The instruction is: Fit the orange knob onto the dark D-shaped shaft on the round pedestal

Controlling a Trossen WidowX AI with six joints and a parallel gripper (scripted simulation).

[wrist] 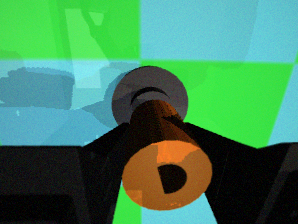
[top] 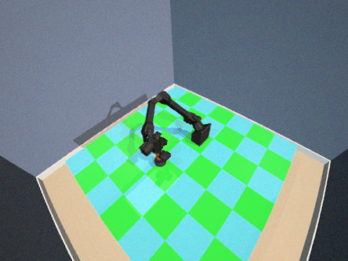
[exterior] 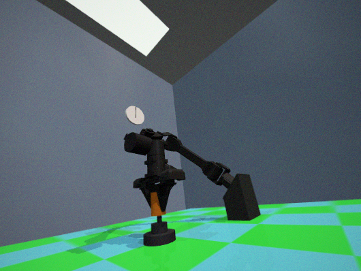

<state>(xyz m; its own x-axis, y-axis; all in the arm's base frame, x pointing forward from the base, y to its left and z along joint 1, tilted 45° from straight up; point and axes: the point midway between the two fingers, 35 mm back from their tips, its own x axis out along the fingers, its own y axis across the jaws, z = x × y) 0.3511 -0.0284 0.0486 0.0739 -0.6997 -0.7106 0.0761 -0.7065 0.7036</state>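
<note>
Now: the orange knob 2 cm above my gripper tip. The rest, counted from my gripper tip: pedestal 4 cm below.
</note>
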